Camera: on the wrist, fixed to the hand. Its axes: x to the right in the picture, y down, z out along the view.
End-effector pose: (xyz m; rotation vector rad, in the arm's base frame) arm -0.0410 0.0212 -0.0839 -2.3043 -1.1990 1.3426
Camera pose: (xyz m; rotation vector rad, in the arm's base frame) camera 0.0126 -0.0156 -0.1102 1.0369 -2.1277 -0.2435
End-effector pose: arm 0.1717 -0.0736 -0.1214 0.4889 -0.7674 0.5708
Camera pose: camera 0.1412 -0.0105 -0.1189 0.8295 0.4293 -2.3810
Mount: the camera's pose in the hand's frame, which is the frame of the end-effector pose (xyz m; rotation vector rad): 0.0028 0.0669 -0.0209 -0.2556 -0.1513 -3.0904
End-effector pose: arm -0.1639 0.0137 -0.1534 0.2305 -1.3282 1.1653
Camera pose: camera -0.2019 0.0611 -0.1885 1.3357 0.0409 -1.6192
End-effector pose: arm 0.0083 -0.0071 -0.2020 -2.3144 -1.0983 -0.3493
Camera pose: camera 0.0619 -0.0519 -0.2082 -1.0031 2.4040 0.7411
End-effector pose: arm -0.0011 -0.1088 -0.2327 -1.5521 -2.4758 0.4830
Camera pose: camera 0.0605 -0.0757 -0.2377 2.4514 -1.6530 -0.3873
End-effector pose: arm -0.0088 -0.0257 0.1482 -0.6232 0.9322 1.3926
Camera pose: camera -0.0784 -0.0339 0.1452 -0.9949 -0.7918 -1.3037
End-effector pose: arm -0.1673 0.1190 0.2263 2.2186 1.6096 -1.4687
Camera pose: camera -0.1031 0.1007 0.2048 1.3401 -1.9294 0.0427
